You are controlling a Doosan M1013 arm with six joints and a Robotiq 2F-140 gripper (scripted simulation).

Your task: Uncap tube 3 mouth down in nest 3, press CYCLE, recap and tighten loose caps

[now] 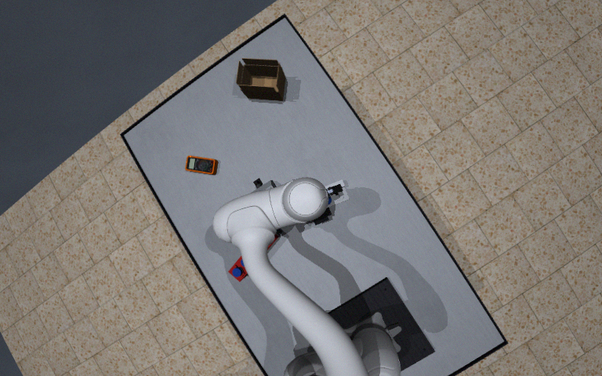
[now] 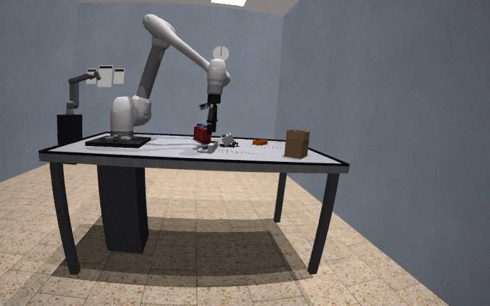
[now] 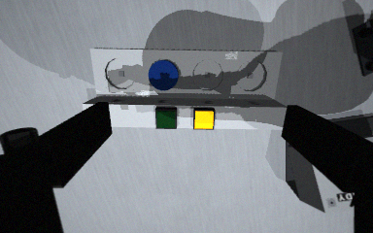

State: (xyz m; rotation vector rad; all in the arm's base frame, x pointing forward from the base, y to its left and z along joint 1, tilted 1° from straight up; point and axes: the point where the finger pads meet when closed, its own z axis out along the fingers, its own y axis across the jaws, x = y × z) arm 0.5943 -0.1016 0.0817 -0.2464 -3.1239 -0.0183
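Now: the blue cap 30 mm behind my hand, 30 mm to the right of it and 90 mm below it. Round my hand: key housing (100 mm ahead, 180 mm to the left, 50 mm below); green ready key (90 mm ahead, 150 mm to the left, 40 mm below); blue cycle key (80 mm ahead, 200 mm to the left, 40 mm below).
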